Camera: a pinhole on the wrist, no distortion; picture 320 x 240 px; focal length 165.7 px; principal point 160.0 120.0 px. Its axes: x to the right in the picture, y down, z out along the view. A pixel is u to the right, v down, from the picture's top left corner.
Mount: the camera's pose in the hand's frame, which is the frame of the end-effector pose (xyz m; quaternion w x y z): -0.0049 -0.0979 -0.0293 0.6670 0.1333 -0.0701 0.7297
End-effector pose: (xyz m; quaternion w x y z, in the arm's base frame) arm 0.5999 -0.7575 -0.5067 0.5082 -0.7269 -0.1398 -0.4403
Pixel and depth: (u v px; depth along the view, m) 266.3 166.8 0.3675
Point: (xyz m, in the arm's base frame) 0.7561 -0.3997 -0.6224
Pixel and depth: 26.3 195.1 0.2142
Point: 0.4113 -0.4790 -0.3667
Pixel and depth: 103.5 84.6 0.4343
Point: 0.6197 -0.3467 -0.2112
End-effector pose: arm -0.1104 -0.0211 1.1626 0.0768 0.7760 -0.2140 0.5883
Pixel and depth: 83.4 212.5 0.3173
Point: 0.2209 0.2304 1.0057
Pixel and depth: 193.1 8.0 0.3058
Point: 0.2156 -0.0803 1.3124
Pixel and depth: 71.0 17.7 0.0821
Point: -0.0027 0.0946 1.2278
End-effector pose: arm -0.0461 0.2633 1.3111 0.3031 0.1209 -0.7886 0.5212
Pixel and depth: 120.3 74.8 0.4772
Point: -0.1575 -0.1974 1.5611
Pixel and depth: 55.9 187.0 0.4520
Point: 0.1906 -0.2706 1.5326
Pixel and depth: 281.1 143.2 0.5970
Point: -0.3080 -0.2853 0.9841
